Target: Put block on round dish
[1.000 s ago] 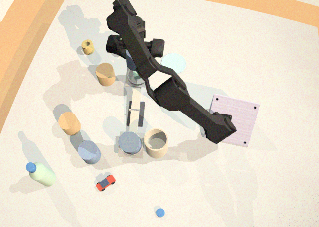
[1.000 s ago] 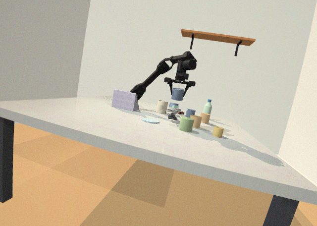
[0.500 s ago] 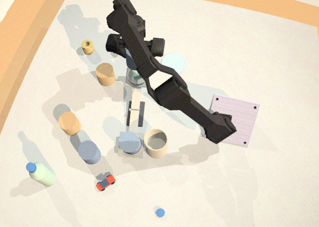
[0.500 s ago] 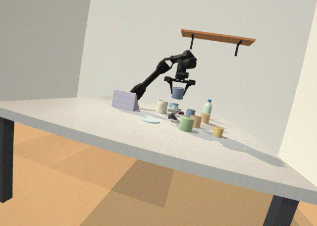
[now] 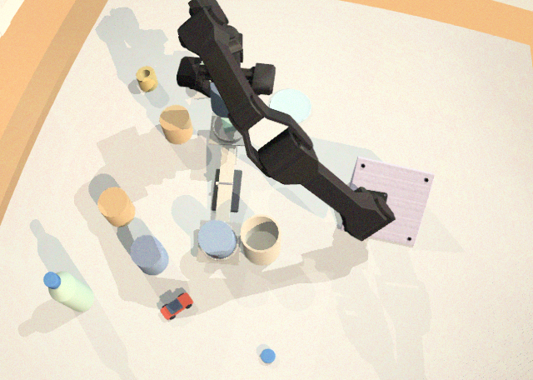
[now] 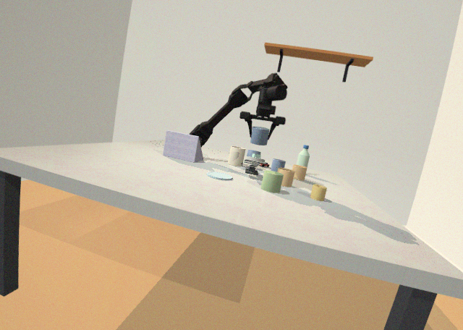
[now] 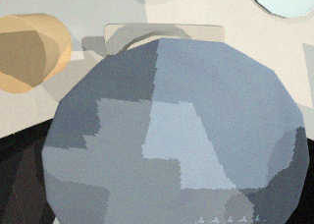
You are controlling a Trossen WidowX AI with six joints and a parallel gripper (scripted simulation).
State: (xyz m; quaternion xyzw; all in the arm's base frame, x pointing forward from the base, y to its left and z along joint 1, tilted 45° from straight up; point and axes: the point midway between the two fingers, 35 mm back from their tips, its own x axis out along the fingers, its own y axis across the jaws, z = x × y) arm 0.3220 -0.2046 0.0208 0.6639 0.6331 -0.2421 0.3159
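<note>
Now: the pale green block 1 cm to the left of my gripper tip and 8 cm below it. From my gripper tip the other things lie so: balance: 1 cm behind, 13 cm to the left, 13 cm below; round pale dish: 11 cm behind, 11 cm to the right, 17 cm below; green cylinder: 9 cm ahead, 13 cm to the right, 13 cm below.
</note>
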